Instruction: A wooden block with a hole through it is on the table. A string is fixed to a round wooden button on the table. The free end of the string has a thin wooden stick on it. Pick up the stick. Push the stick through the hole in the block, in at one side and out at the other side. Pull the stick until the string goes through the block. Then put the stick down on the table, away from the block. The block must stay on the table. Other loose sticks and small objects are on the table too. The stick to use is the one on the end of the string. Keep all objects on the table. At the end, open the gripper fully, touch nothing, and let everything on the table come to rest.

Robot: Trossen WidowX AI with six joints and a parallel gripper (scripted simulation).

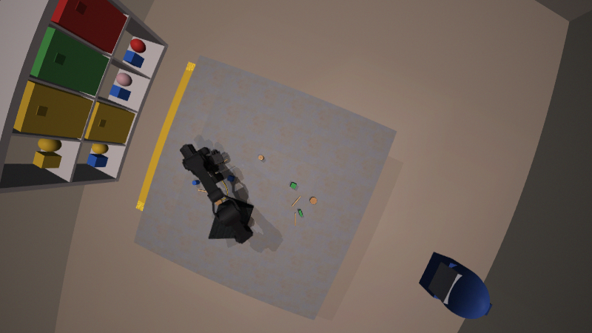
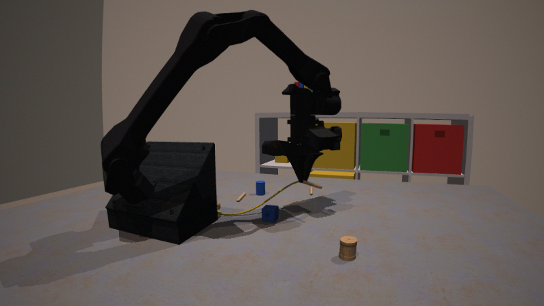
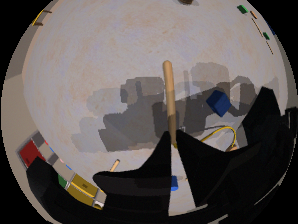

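Now: the blue block 7 cm to the right of my gripper tip, 6 cm below it and 6 cm behind it. From my gripper tip the other things lie so: blue cylinder (15 cm behind, 13 cm to the left, 5 cm below); then wooden cylinder (21 cm to the right, 11 cm ahead, 6 cm below).
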